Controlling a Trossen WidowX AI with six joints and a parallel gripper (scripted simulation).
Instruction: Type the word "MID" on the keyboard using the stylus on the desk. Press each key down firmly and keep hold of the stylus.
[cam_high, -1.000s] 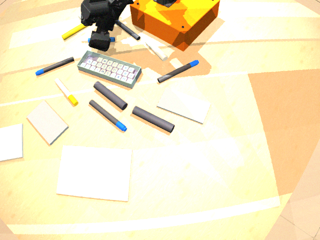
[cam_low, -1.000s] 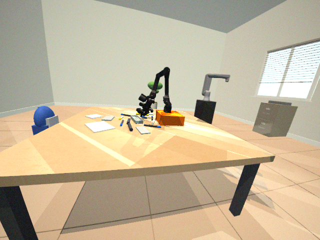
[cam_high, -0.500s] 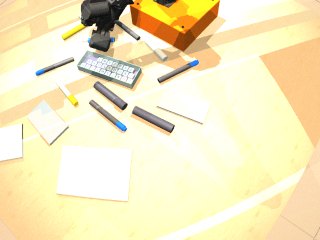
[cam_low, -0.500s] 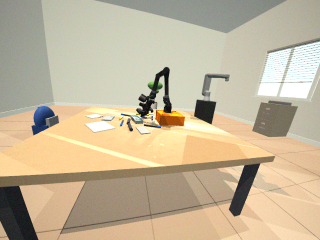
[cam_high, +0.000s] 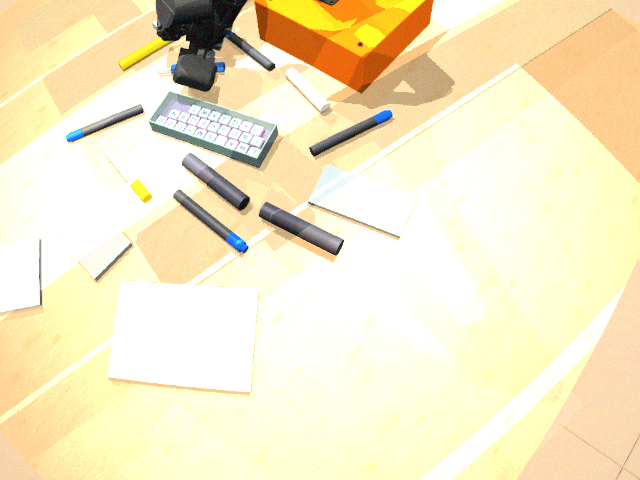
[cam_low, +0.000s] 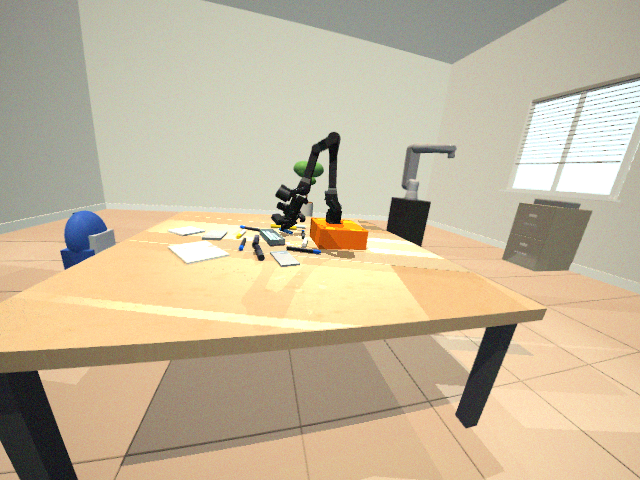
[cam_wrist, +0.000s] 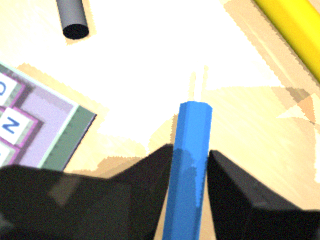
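Now: the blue stylus 1 cm ahead of my gripper tip and 1 cm to the right of it. Round my gripper tip: yellow pen (1 cm behind, 10 cm to the right); then yellow-tipped pen (21 cm ahead, 7 cm to the left).
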